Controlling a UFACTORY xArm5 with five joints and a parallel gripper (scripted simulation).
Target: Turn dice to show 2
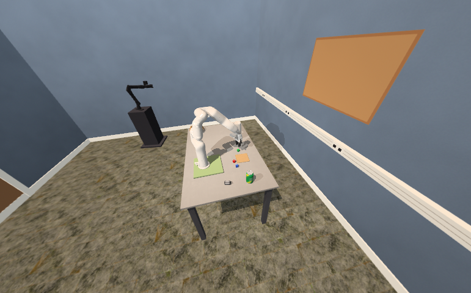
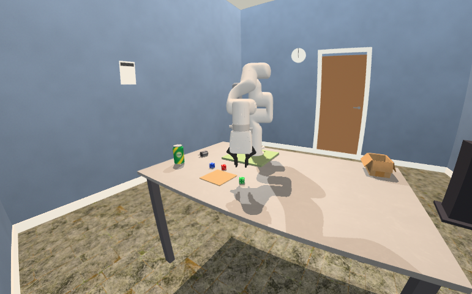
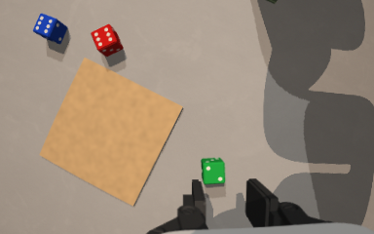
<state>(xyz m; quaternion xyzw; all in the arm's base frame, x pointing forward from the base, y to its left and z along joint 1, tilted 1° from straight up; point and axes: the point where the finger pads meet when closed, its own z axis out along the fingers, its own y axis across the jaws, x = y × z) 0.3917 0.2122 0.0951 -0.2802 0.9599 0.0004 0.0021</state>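
Now: hand 9 cm above the green die. The rest, counted from my hand: blue die 26 cm to the right, 9 cm below, 4 cm behind; red die 19 cm to the right, 9 cm below, 6 cm behind; mat 13 cm to the right, 10 cm below, 3 cm ahead.
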